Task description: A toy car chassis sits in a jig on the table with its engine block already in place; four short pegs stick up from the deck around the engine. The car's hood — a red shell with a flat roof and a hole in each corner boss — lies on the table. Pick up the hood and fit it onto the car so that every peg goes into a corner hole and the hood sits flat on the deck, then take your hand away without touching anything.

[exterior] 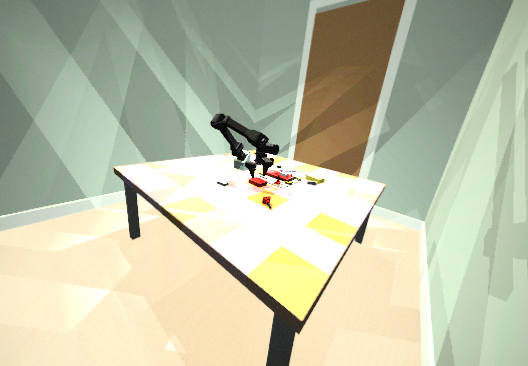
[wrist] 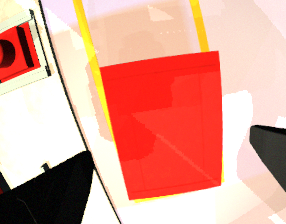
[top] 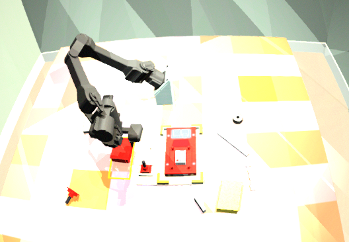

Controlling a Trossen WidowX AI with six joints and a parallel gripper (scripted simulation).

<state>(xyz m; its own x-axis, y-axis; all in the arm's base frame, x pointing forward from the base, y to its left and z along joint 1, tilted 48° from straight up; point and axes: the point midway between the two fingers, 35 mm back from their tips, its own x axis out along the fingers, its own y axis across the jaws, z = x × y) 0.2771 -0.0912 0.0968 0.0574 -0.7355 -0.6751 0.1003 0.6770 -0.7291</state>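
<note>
The red hood is 30 mm below my gripper tip. Round my gripper tip: engine block: 40 mm ahead, 220 mm to the left, 20 mm below; then yellow pad: 200 mm ahead, 380 mm to the left, 30 mm below.
</note>
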